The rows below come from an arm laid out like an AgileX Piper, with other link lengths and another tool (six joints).
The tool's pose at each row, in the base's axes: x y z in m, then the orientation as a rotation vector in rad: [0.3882, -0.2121, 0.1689, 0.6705, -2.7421, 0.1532]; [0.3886, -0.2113, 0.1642, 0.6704, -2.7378, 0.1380]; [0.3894, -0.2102, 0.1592, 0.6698, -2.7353, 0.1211]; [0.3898, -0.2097, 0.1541, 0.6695, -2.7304, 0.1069]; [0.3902, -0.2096, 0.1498, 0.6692, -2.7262, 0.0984]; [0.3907, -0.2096, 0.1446, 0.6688, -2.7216, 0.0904]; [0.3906, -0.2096, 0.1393, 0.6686, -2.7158, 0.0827]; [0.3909, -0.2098, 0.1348, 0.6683, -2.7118, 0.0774]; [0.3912, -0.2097, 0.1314, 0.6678, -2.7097, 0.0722]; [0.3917, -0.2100, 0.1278, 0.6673, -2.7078, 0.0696]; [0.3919, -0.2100, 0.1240, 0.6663, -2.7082, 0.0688]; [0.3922, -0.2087, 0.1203, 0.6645, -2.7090, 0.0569]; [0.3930, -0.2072, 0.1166, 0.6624, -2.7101, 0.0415]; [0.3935, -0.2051, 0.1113, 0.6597, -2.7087, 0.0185]
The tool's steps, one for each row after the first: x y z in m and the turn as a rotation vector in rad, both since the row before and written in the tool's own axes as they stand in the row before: [-0.0022, 0.0007, 0.0042, -0.0111, 0.0023, -0.0025]; [-0.0028, 0.0007, 0.0043, -0.0120, 0.0004, -0.0020]; [-0.0022, 0.0003, 0.0046, -0.0106, 0.0029, -0.0024]; [-0.0018, -0.0001, 0.0039, -0.0066, 0.0029, -0.0016]; [-0.0022, -0.0003, 0.0048, -0.0063, 0.0034, -0.0016]; [-0.0017, -0.0001, 0.0050, -0.0063, 0.0045, -0.0019]; [-0.0017, -0.0004, 0.0042, -0.0044, 0.0031, -0.0012]; [-0.0015, -0.0001, 0.0031, -0.0040, 0.0014, -0.0007]; [-0.0015, -0.0006, 0.0033, -0.0022, 0.0015, -0.0003]; [-0.0015, -0.0002, 0.0035, -0.0006, -0.0003, 0.0006]; [-0.0021, 0.0009, 0.0032, -0.0082, -0.0021, -0.0001]; [-0.0026, 0.0008, 0.0030, -0.0106, -0.0029, -0.0003]; [-0.0032, 0.0014, 0.0046, -0.0163, -0.0017, -0.0013]
